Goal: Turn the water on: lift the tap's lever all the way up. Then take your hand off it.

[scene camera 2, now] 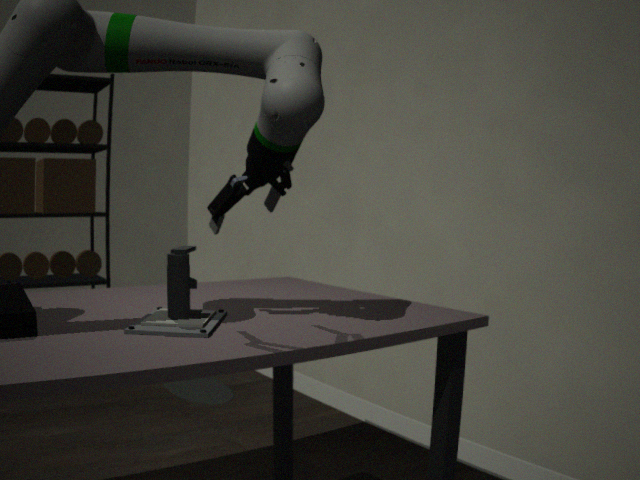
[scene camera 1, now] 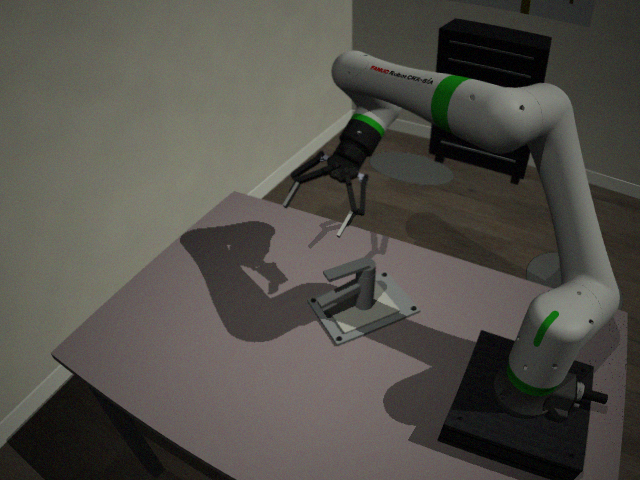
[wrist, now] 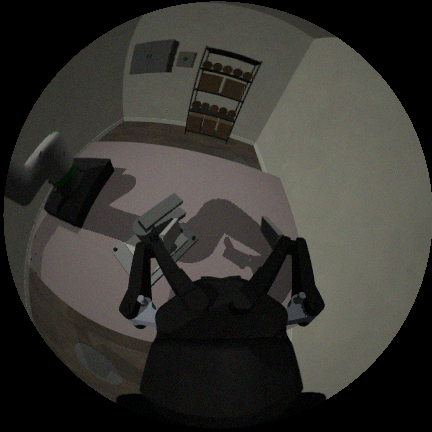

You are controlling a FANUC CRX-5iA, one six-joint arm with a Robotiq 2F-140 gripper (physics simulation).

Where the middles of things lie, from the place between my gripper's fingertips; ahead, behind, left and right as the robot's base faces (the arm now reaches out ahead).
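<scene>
Flat lever (scene camera 1: 365,267): my hand 80 mm above it, 130 mm past it, 40 mm to the right of it. Base plate (scene camera 2: 136,328), from my hand: 210 mm below, 150 mm behind, 10 mm to the left.
</scene>
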